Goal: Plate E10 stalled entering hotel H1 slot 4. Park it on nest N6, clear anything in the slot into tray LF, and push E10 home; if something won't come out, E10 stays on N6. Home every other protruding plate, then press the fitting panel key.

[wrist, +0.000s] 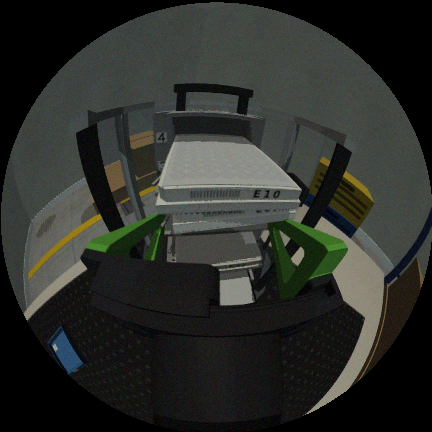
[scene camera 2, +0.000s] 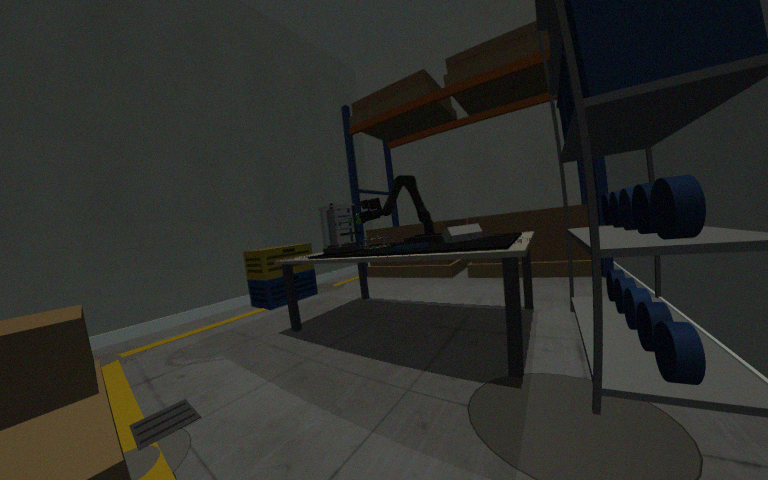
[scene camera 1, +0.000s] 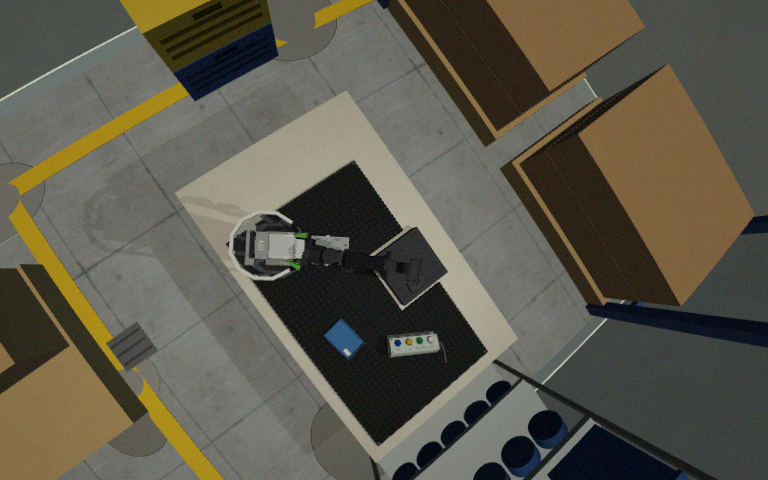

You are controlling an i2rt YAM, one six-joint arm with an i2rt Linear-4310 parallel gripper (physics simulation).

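Pixels of known places: gripper, fingertip midpoint: (wrist: 216,217) (scene camera 2: 348,221) (scene camera 1: 285,247); arm's base at its link origin: (scene camera 2: 429,235).
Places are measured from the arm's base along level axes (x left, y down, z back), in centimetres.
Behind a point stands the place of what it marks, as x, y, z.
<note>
Plate E10 (wrist: 230,193) @(-31.5, -20.0, -38.3) protrudes from hotel H1 (scene camera 2: 340,225) @(-27.2, -12.8, -52.7) beside the slot label 4. Another plate, its label partly hidden, protrudes directly beneath it; lower plates sit further back. My gripper (wrist: 216,217) @(-33.3, -15.2, -41.0) (scene camera 1: 297,250) @(-33.3, -15.2, -41.0) is open, with its green fingers wide apart at the hotel's front. In the wrist view the fingertips appear either side of the stack, just below E10's front edge; no plate is gripped. A blue tray (scene camera 1: 344,338) @(12.1, 3.6, -39.4) (wrist: 66,351) lies on the black mat. The panel (scene camera 1: 412,344) @(27.7, -3.5, -15.7) has blue, yellow, green and white keys. What blocks slot 4 is hidden.
A pale fixture (scene camera 1: 338,242) @(-26.3, -2.3, -21.8), possibly the nest, is partly under the arm; its label is unreadable. A white ring-shaped guard (scene camera 1: 231,240) @(-43.0, -25.3, -54.8) and dark uprights (wrist: 96,175) @(-25.6, -21.4, -42.3) surround the hotel. The arm's base stands on a dark plate (scene camera 1: 430,257) @(-0.5, -0.2, 12.0) at the mat's edge.
</note>
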